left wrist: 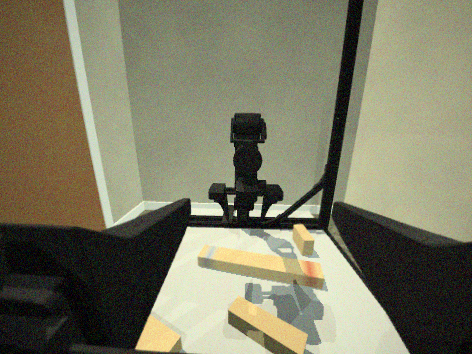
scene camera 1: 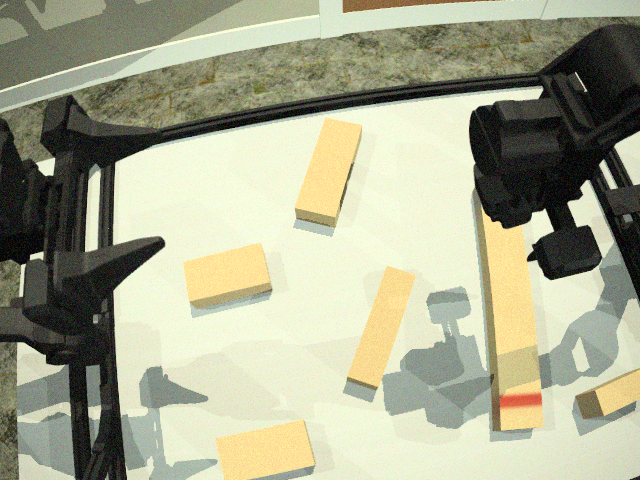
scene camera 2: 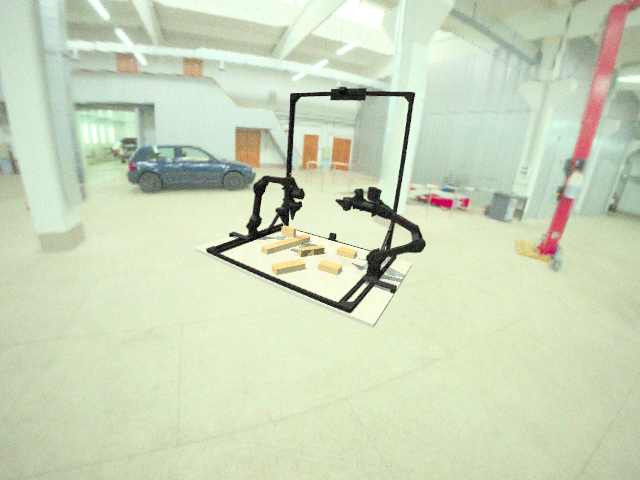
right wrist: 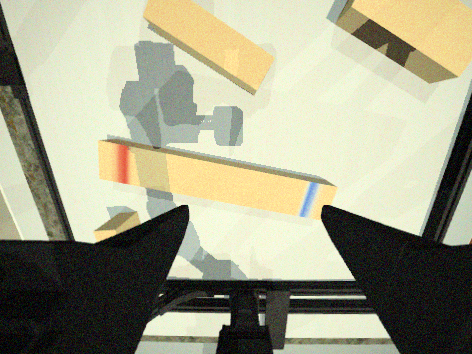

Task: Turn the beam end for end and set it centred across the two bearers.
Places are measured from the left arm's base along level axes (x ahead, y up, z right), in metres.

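Pixels of known places: left gripper, fingertip midpoint: (left wrist: 261, 206) (scene camera 1: 162, 183) (scene camera 2: 339, 199); right gripper, fingertip midpoint: (left wrist: 244, 221) (scene camera 2: 287, 221) (right wrist: 254, 211); left arm's base, link origin: (scene camera 1: 89, 345) (scene camera 2: 373, 274); right arm's base, link origin: (left wrist: 242, 220) (scene camera 2: 252, 235) (right wrist: 244, 301).
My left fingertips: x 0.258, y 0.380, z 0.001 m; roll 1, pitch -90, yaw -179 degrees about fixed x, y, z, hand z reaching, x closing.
Observation:
For each thing: its top centre in the pictures, then the offset to it from my left fingertips. "pt": a spot on its surface instead.
- long beam, top centre: (scene camera 1: 512, 295) (right wrist: 217, 183) (left wrist: 257, 259) (scene camera 2: 287, 241) dx +0.376, dy -0.361, dz +0.044 m
- mid-height, top centre: (scene camera 1: 224, 271) (scene camera 2: 330, 264) dx -0.025, dy -0.361, dz -0.074 m
- bottom, surface spot: (scene camera 1: 263, 449) (scene camera 2: 347, 250) pt dx -0.007, dy -0.361, dz +0.184 m
- thick block, top centre: (scene camera 1: 330, 163) (right wrist: 425, 16) (left wrist: 138, 327) (scene camera 2: 288, 263) dx +0.158, dy -0.361, dz -0.223 m
- narrow block, top centre: (scene camera 1: 383, 324) (right wrist: 210, 37) (left wrist: 265, 321) (scene camera 2: 311, 247) dx +0.180, dy -0.355, dz +0.046 m
The long beam (scene camera 1: 511, 310) (scene camera 2: 285, 243) (left wrist: 250, 263) (right wrist: 215, 181) lies flat, its red-striped end low in scene camera 1; my right arm covers the blue-striped end there. Two short similar blocks, seemingly the bearers, lie left in scene camera 1: one at mid-height (scene camera 1: 224, 273) (scene camera 2: 329, 266), one at the bottom (scene camera 1: 263, 449) (scene camera 2: 346, 252). My right gripper (scene camera 1: 519, 240) (scene camera 2: 289, 217) (left wrist: 244, 221) (right wrist: 254, 211) is open and empty above the beam, towards its blue end. My left gripper (scene camera 1: 162, 188) (scene camera 2: 338, 202) is open and empty, raised at the left of scene camera 1.
A thick block (scene camera 1: 328, 170) (scene camera 2: 288, 266) (left wrist: 159, 337) (right wrist: 415, 32) lies at upper centre in scene camera 1. A narrow block (scene camera 1: 381, 328) (scene camera 2: 311, 251) (left wrist: 267, 325) (right wrist: 210, 42) lies between it and the beam's red end. Another block (scene camera 1: 615, 395) (scene camera 2: 288, 230) (left wrist: 303, 240) (right wrist: 117, 226) lies beyond the beam. Black rails edge the table.

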